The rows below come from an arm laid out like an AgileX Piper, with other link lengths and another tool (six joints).
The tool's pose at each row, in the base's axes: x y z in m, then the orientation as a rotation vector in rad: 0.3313, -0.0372, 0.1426, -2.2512, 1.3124, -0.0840; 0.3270, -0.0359, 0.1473, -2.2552, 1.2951, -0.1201; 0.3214, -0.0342, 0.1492, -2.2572, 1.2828, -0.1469; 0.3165, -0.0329, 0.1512, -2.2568, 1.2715, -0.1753; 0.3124, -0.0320, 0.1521, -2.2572, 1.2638, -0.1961; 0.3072, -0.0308, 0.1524, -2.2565, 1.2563, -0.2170
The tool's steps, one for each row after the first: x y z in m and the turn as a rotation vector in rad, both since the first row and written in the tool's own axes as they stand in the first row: -0.0043, 0.0007, -0.0048, 0.0152, 0.0173, -0.0191; -0.0090, 0.0036, -0.0075, 0.0268, 0.0302, -0.0326; -0.0131, 0.0060, -0.0102, 0.0403, 0.0439, -0.0449; -0.0162, 0.0085, -0.0119, 0.0493, 0.0545, -0.0539; -0.0200, 0.0120, -0.0132, 0.0589, 0.0649, -0.0623
